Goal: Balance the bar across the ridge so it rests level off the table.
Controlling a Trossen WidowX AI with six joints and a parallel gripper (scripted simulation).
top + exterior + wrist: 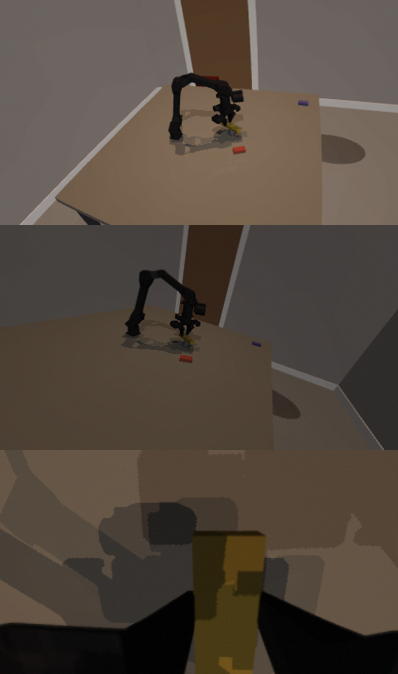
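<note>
The yellow bar lies 3 cm ahead of my gripper tip and 1 cm to the right of it. Also, from my gripper tip: red block (11 cm ahead, 15 cm to the right, 4 cm below); small purple block (43 cm ahead, 39 cm to the left, 4 cm below).
</note>
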